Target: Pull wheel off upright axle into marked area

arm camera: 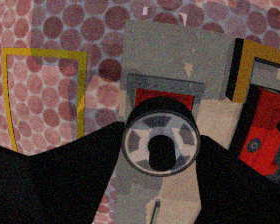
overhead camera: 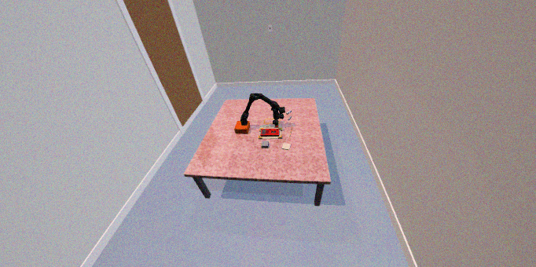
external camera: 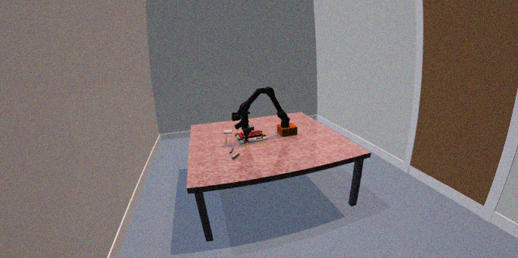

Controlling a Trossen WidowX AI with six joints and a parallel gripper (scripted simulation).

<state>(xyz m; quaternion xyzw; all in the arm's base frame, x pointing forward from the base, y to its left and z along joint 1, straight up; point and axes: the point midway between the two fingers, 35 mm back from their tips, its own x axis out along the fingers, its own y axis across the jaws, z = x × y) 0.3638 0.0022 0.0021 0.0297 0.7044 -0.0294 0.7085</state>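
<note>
Now: the dark wheel right at my gripper tip. Round my gripper tip: thin stick: 15 cm ahead, 10 cm to the right, 4 cm below; grey plate: 6 cm behind, 10 cm to the right, 3 cm below; grey block: 12 cm behind, 29 cm to the right, 2 cm below.
</note>
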